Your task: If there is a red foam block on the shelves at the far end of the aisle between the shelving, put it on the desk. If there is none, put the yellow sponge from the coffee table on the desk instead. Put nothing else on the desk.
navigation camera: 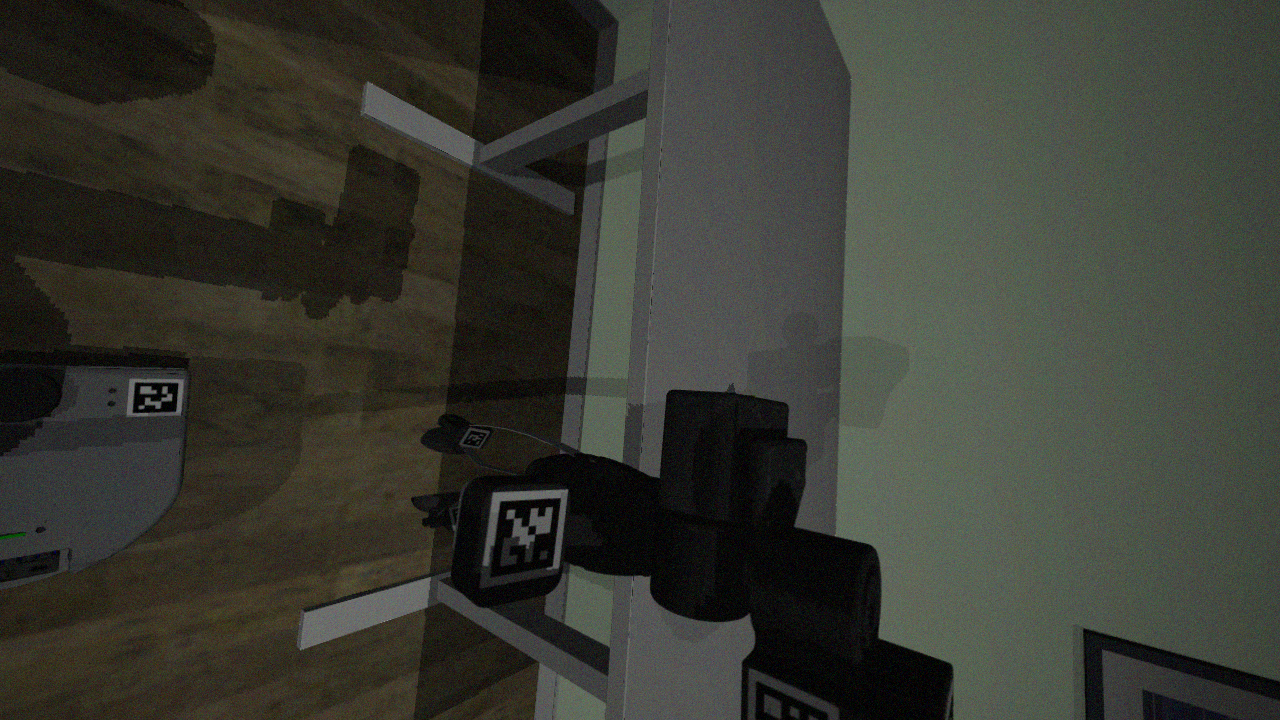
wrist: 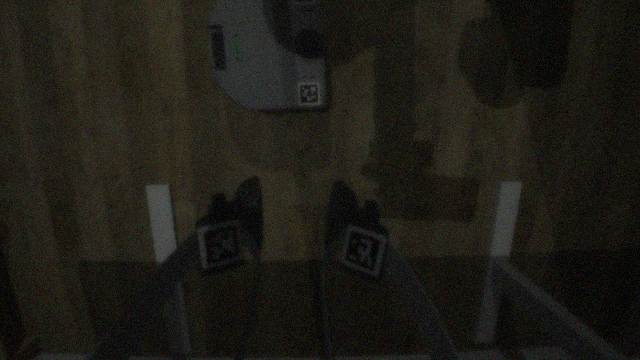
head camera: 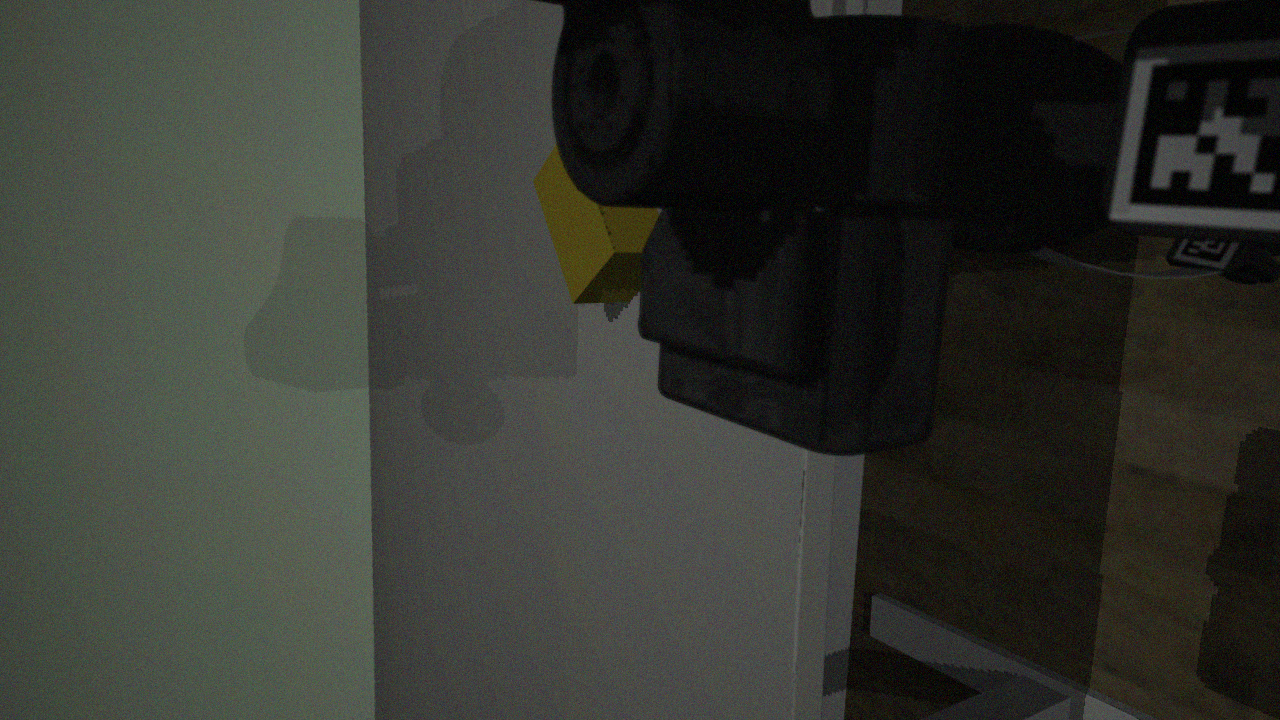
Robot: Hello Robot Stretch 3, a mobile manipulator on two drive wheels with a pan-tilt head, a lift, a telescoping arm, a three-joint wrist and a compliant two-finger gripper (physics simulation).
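Seen in the pictures: gripper, fingertip midpoint: (navigation camera: 430, 466) (wrist: 296, 203); robot's base, origin of the base link: (navigation camera: 18, 392) (wrist: 306, 53).
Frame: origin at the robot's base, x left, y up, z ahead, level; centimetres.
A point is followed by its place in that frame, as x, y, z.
Note:
The yellow sponge (head camera: 571, 234) {-57.3, 99.6, -0.5} lies on the grey-white desk top (head camera: 581, 537) {-64.1, 95.0, 22.8} (navigation camera: 742, 179) {-60.9, 95.0, 34.9} near the wall side, partly hidden by the dark wrist in the head view and hidden behind the wrist in the navigation view. My gripper (navigation camera: 438, 471) {-21.4, 86.1, -2.3} (wrist: 296, 203) {-21.4, 86.1, -2.3} is partly open, with a gap between its fingertips and nothing between them. It points down and away from the desk, over the floor in front of the desk's edge, apart from the sponge. One fingertip shows at the right of the head view. No red foam block shows in these views.
A pale green wall (head camera: 179, 447) {-120.5, 115.8, 22.8} (navigation camera: 1029, 268) {-121.0, 128.8, 30.5} stands behind the desk. The desk's pale feet (navigation camera: 366, 615) (wrist: 506, 220) reach across the wooden floor (navigation camera: 268, 331) {-30.6, 0.0, 12.9}. My grey base (navigation camera: 98, 474) {-7.8, 16.1, -11.7} (wrist: 270, 80) {-9.0, 16.0, -10.4} stands on the floor in front. A picture frame (navigation camera: 1092, 680) {-113.5, 136.5, -42.7} hangs on the wall.

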